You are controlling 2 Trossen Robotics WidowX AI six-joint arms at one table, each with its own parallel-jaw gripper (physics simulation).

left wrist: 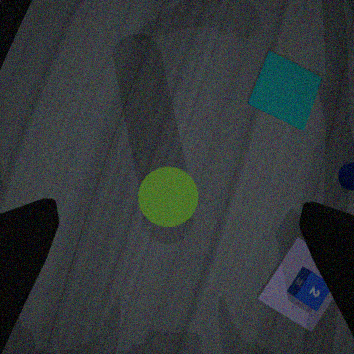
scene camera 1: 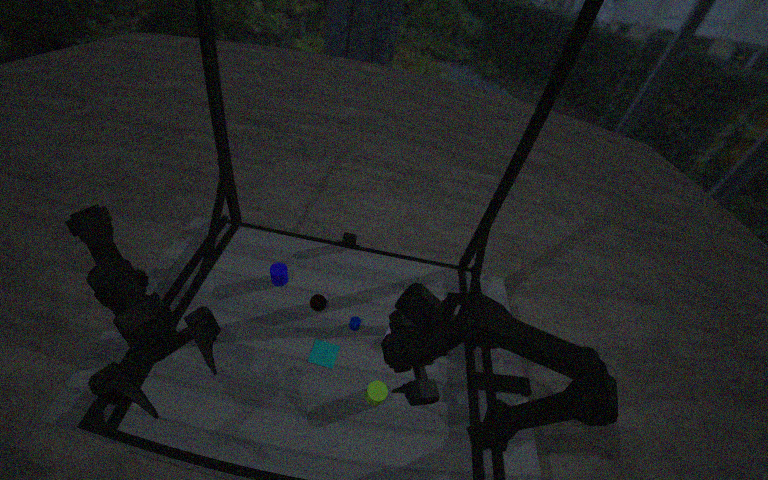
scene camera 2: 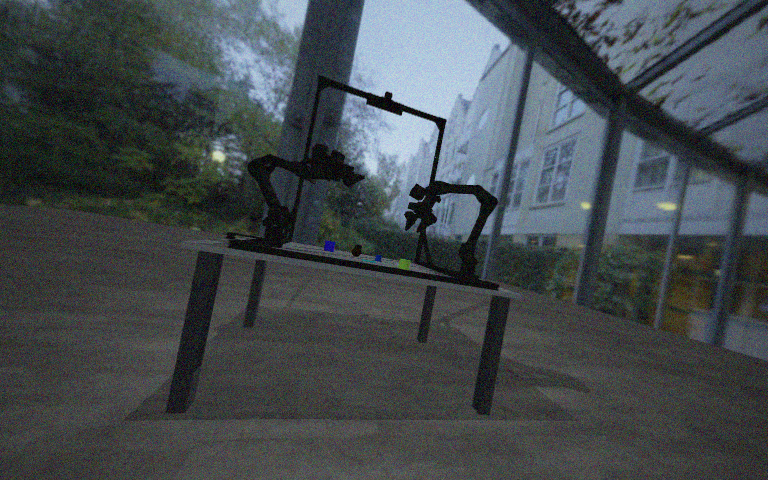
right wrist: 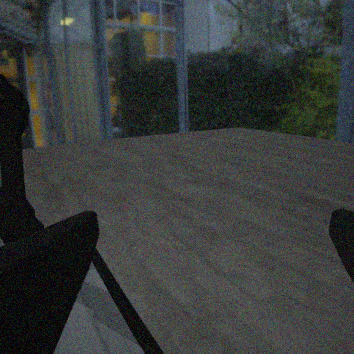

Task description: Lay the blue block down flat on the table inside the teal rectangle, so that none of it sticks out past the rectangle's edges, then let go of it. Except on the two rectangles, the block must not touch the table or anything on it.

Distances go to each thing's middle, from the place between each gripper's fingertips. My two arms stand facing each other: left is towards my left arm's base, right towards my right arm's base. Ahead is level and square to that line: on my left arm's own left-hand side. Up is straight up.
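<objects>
Distances from my right hand: pale lilac rectangle (left wrist: pixel 274 294) 31 cm to the left, 38 cm behind and 34 cm below; green cylinder (left wrist: pixel 167 196) 20 cm behind, 28 cm to the left and 32 cm below; teal rectangle (left wrist: pixel 283 89) 12 cm to the left, 27 cm behind and 34 cm below.
The teal rectangle is 16 cm to the right of my left hand, 18 cm below it and 7 cm behind it, while the green cylinder is 16 cm below that hand. Relative to the pale lilac rectangle, my left gripper is 18 cm above, 18 cm past and 3 cm to the right of it. Going by their middles, the green cylinder is the nearest to my left gripper of the things named here. By its middle, the pale lilac rectangle is nearer to my left gripper than to my right hand.
</objects>
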